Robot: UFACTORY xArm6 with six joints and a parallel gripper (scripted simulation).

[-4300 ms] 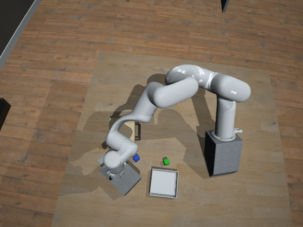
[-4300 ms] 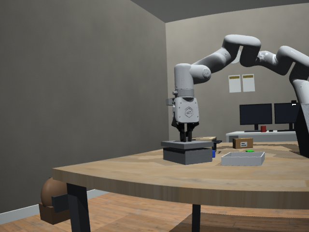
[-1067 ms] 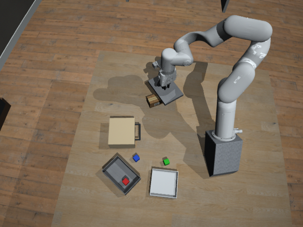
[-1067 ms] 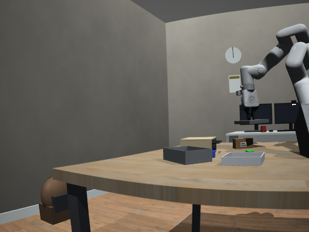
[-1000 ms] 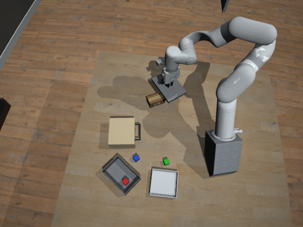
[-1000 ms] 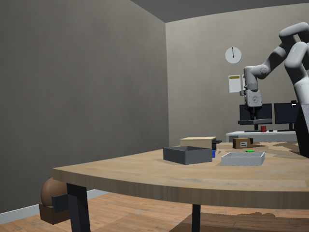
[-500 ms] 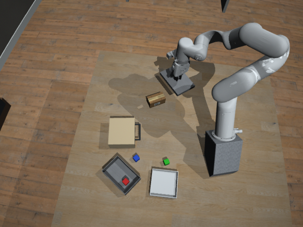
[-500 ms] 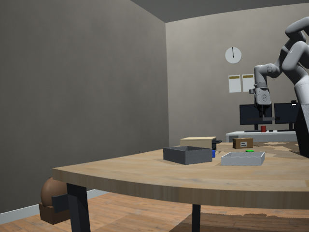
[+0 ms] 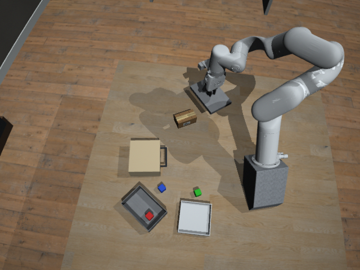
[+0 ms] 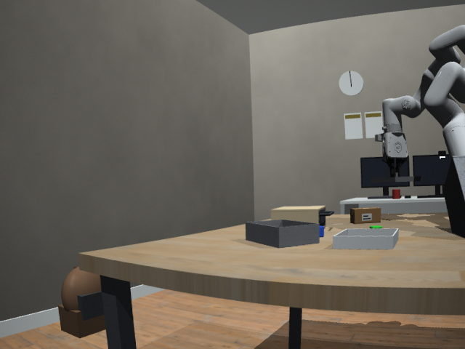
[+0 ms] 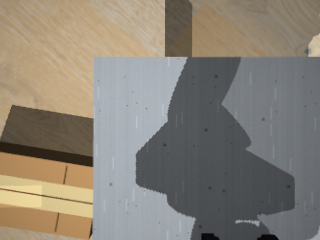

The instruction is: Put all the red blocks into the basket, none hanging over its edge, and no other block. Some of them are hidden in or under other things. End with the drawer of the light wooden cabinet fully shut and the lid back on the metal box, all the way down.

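The brown cardboard box is 12 cm ahead of my hand, 7 cm to the left of it and 15 cm below it. Round my hand: light wooden cabinet: 32 cm ahead, 31 cm to the left, 15 cm below; then grey lid: 3 cm below; then drawer: 31 cm ahead, 31 cm to the left, 15 cm below.
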